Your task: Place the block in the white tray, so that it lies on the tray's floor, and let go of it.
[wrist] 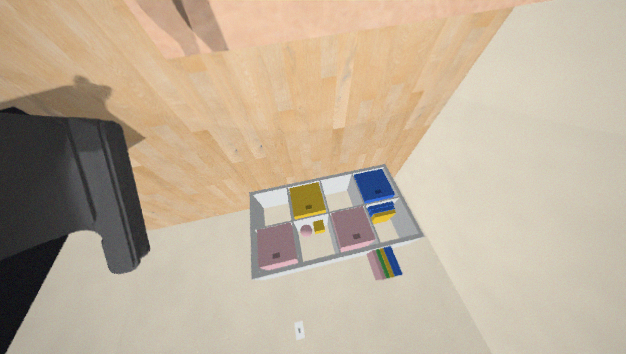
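The block and the white tray do not show in the wrist view. One dark grey finger of my gripper [117, 200] reaches in from the left side, its tip pointing down in the picture. The other finger is out of view. The gripper is open, and no object touches the finger that shows.
A salmon-coloured table top [350, 20] crosses the upper edge, with a dark shadow at its left. Beyond it lies the wooden floor [300, 115]. A grey-white shelf unit [254, 240] with pink, yellow and blue bins stands by the beige wall [200, 300].
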